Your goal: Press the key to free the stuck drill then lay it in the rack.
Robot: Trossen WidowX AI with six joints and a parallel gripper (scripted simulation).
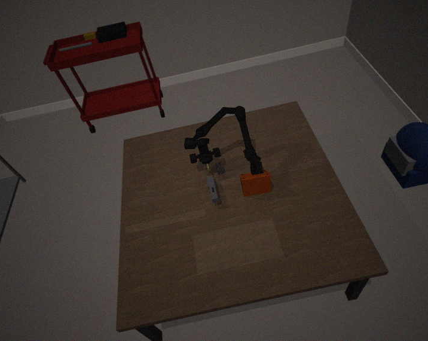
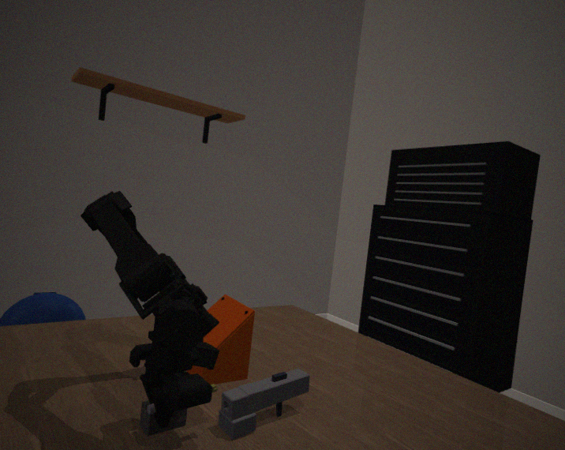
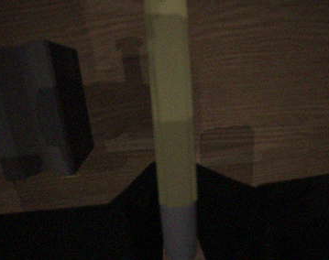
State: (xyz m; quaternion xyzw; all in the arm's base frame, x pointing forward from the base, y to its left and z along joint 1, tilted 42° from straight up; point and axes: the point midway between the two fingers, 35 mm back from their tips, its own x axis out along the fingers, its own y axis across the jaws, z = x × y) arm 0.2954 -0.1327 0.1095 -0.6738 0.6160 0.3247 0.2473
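The drill lies 40 mm to the left of my gripper tip and 40 mm above it. The rest, counted from my gripper tip: grey housing block: 200 mm to the left, 20 mm behind; small dark key: 230 mm to the left, 30 mm behind, 10 mm above; small grey rack: 70 mm behind, 30 mm below, 20 mm to the left.
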